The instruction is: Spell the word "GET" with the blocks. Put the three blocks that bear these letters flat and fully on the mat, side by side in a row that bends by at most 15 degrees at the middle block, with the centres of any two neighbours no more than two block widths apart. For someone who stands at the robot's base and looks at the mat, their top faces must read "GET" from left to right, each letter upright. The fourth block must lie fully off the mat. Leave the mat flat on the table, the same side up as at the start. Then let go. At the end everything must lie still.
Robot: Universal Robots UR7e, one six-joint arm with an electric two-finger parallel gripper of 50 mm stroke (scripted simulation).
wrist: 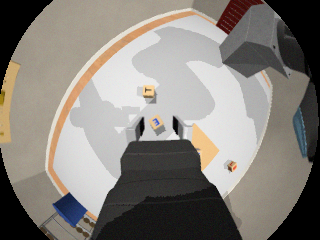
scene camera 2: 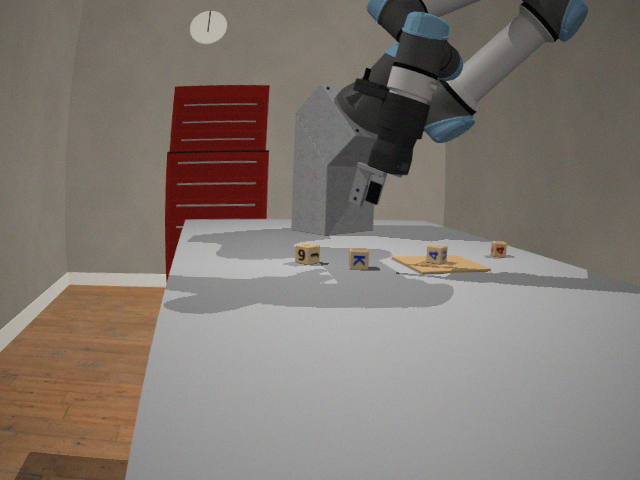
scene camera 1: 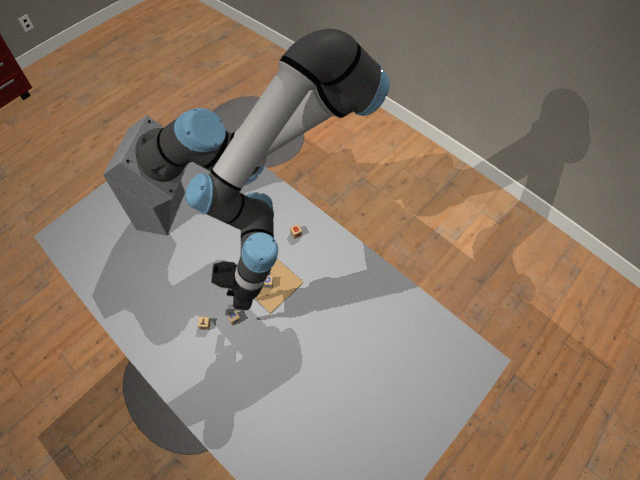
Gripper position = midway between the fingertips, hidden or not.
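Note:
Tan square mat (scene camera 1: 285,282). My gripper (scene camera 2: 363,203), with the mat (scene camera 2: 455,264). My gripper (wrist: 158,122) again.

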